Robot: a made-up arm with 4 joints.
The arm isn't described. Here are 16 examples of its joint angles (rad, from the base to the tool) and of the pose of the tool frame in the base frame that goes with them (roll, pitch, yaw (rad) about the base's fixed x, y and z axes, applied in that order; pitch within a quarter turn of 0, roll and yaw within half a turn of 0; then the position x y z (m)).
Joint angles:
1: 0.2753 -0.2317 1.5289 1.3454
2: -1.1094 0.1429 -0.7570 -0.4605
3: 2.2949 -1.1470 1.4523 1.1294
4: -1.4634 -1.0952 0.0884 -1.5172
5: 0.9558 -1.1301 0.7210 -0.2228
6: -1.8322 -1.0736 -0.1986 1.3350
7: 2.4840 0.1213 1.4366 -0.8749
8: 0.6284 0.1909 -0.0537 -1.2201
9: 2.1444 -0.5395 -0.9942 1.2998
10: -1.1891 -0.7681 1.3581 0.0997
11: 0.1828 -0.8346 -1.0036 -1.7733
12: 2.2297 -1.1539 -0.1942 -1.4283
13: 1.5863 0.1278 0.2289 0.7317
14: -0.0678 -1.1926 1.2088 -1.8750
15: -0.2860 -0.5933 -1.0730 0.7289
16: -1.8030 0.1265 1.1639 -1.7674
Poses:
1: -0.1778 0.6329 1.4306 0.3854 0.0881 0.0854
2: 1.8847 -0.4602 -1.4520 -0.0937 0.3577 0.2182
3: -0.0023 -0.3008 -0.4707 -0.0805 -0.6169 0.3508
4: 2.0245 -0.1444 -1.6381 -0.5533 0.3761 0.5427
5: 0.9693 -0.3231 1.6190 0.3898 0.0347 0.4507
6: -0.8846 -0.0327 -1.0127 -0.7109 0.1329 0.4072
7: 2.1352 0.9568 -0.6526 -0.4317 -0.3720 0.1511
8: 2.9693 -0.0107 2.5416 0.2017 -0.0237 0.1859
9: -0.5516 -0.0783 2.0179 -0.0305 -0.2836 0.2233
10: 1.0493 0.0516 3.0818 -0.3921 0.5509 0.2733
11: 2.3316 0.1510 -2.2885 0.1272 0.2829 0.4571
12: 1.8003 -0.0230 1.2105 -0.0240 -0.4138 0.5533
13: 0.9939 0.1850 1.3980 -0.0648 -0.3227 0.0649
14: 2.8592 -0.3861 2.1479 0.2562 0.5403 0.5490
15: -0.0329 -0.0233 -1.7544 -0.0120 0.3607 0.2369
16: -3.0101 0.8322 -2.2703 -0.4881 0.4713 0.1480
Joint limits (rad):
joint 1: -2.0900..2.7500
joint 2: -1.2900..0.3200
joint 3: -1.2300..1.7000
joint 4: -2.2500..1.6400
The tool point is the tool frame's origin. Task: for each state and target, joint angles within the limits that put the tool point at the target. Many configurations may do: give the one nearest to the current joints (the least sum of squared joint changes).
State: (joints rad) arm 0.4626 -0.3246 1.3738 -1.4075
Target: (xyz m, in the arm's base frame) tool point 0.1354 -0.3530 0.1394
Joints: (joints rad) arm 1.1638 0.3200 1.2315 -1.2590
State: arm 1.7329 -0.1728 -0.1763 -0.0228
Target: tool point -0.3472 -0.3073 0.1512
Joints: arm 2.6074 -0.1225 0.2319 -0.0187
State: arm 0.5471 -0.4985 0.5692 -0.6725
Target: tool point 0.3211 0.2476 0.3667
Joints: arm 0.4768 -0.7785 0.6299 -0.7485
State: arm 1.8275 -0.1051 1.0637 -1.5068
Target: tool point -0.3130 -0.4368 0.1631
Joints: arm 2.3668 0.0411 0.9941 -1.3278
